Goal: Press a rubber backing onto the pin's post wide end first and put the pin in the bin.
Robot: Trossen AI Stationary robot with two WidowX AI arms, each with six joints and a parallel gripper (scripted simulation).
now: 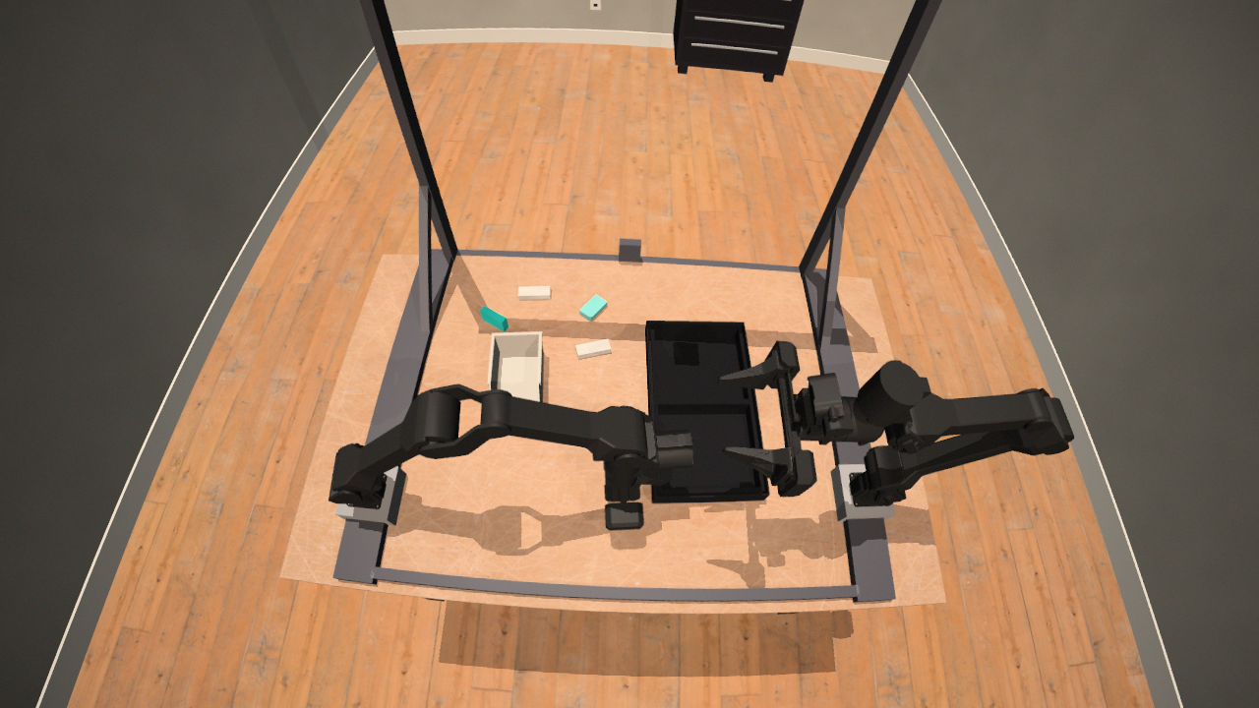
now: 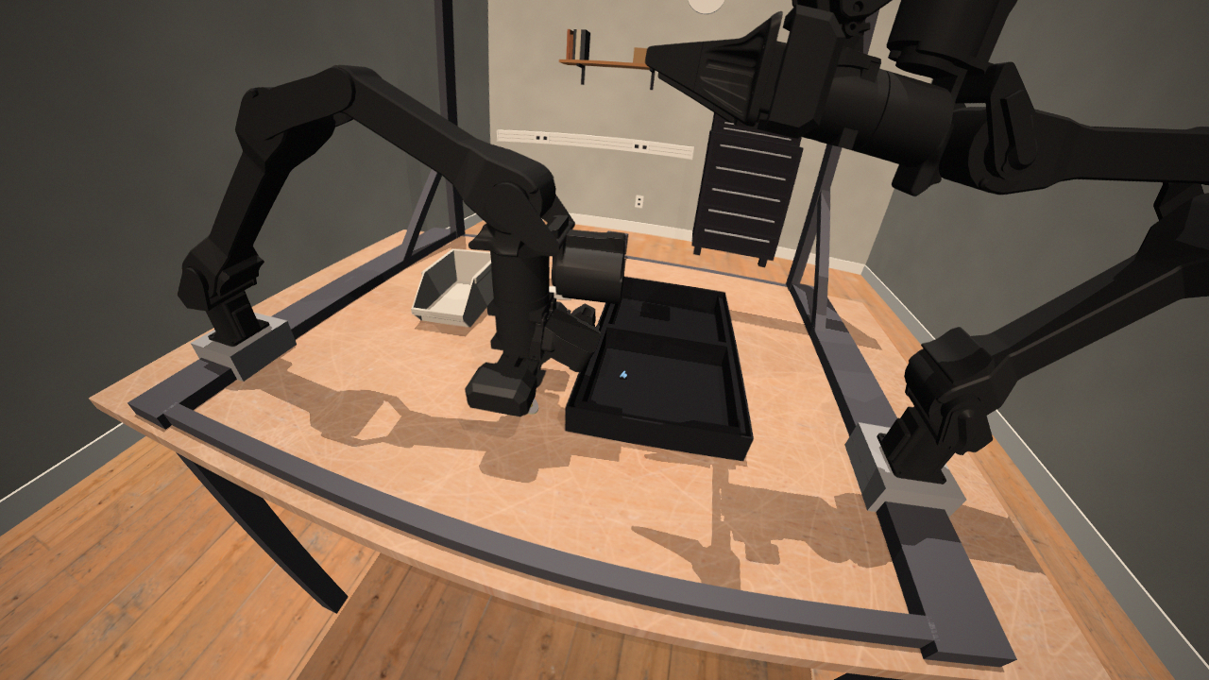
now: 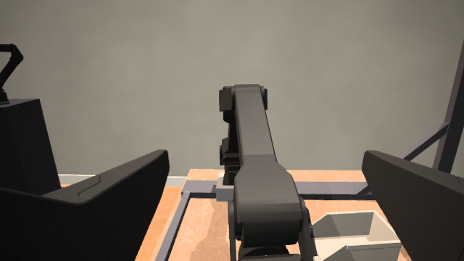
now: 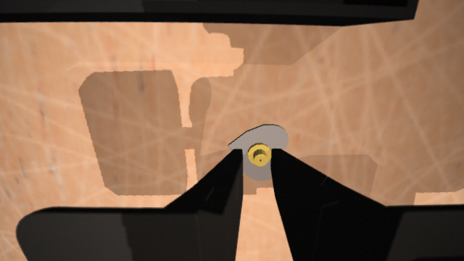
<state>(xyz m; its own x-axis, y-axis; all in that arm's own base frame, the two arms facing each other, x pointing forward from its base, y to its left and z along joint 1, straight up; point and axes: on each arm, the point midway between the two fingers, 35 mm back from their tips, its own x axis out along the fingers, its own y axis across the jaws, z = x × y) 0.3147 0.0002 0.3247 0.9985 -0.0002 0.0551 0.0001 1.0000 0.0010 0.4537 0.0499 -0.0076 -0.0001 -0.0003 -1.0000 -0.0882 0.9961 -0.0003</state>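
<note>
Now: right hand 210 mm past the grey bin and 200 mm to the left of it. From my right hand the other things lie so: blue backing (110 mm to the left, 80 mm behind, 30 mm below); yellow backing (30 mm below); heart-shaped pin (30 mm below).
</note>
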